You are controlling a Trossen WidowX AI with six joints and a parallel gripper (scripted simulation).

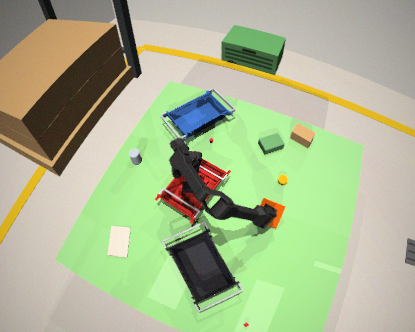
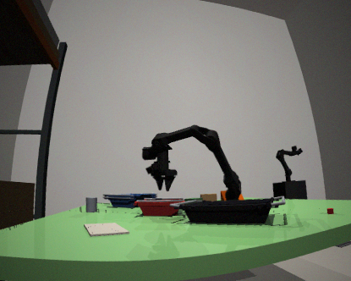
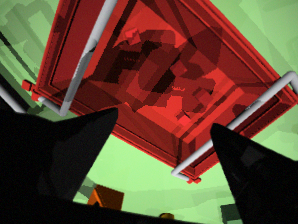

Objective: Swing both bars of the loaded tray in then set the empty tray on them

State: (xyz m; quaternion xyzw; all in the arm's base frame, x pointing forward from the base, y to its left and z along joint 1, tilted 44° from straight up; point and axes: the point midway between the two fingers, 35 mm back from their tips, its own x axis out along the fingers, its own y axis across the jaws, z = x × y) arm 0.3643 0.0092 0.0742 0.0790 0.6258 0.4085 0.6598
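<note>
Now: the black tray 24 cm behind my gripper tip, 31 cm to the left of it and 6 cm below it. The rest, counted from my gripper tip: yellow disc: 34 cm behind, 27 cm to the right, 10 cm below; then grey cylinder: 36 cm ahead, 2 cm to the left, 7 cm below; then white slab: 16 cm ahead, 42 cm to the left, 10 cm below.
</note>
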